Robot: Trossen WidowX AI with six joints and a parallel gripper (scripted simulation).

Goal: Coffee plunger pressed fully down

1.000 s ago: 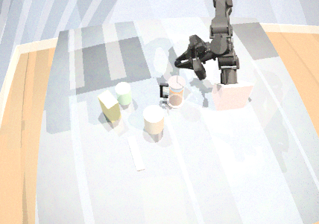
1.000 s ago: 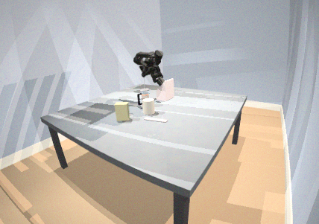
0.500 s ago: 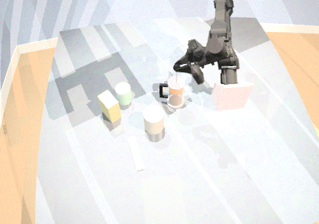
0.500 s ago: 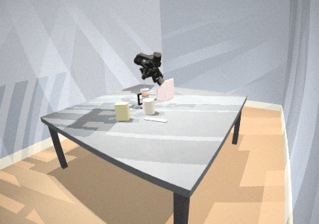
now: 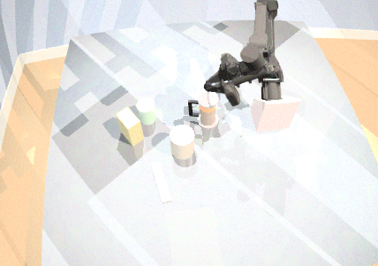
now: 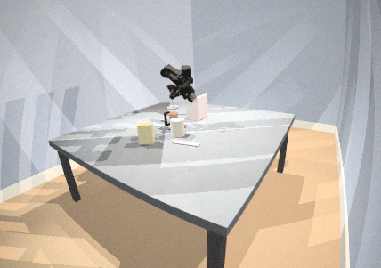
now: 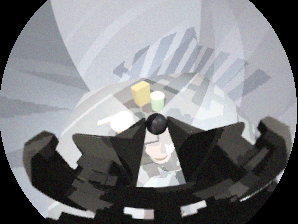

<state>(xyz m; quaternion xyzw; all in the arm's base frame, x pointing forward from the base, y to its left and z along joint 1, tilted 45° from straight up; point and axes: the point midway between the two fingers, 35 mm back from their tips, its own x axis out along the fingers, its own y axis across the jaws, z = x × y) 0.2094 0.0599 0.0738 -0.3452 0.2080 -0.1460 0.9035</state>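
Right now my gripper tip is 10 mm to the left of the coffee press and 100 mm above it. The rest, counted from my gripper tip: green cup (210 mm ahead, 50 mm to the right, 160 mm below); then yellow box (260 mm ahead, 30 mm to the left, 150 mm below).
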